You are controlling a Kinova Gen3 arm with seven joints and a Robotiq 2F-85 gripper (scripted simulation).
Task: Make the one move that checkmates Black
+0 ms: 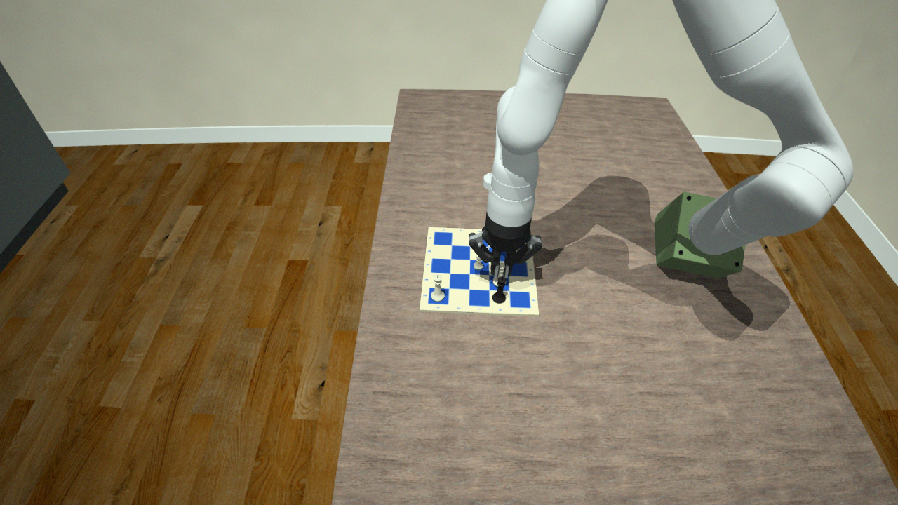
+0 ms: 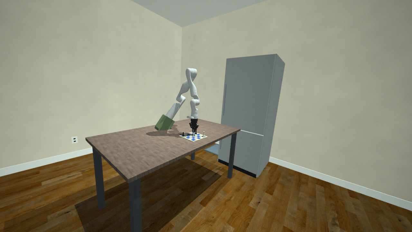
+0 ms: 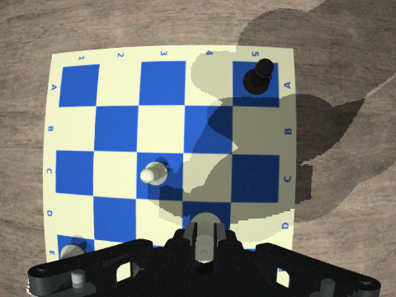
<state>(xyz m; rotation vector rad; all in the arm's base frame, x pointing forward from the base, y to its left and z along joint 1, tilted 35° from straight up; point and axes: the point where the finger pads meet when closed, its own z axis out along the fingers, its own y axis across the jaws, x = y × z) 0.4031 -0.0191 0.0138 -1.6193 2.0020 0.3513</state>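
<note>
My gripper is now 40 mm to the right of the tall black piece, 10 mm short of it and 10 mm above it. Also, from my hand: white pawn (50 mm to the right, 30 mm below, 30 mm ahead); blue-and-cream chessboard (50 mm below, 40 mm to the right, 30 mm ahead); black pawn (110 mm to the right, 50 mm behind, 20 mm below).
</note>
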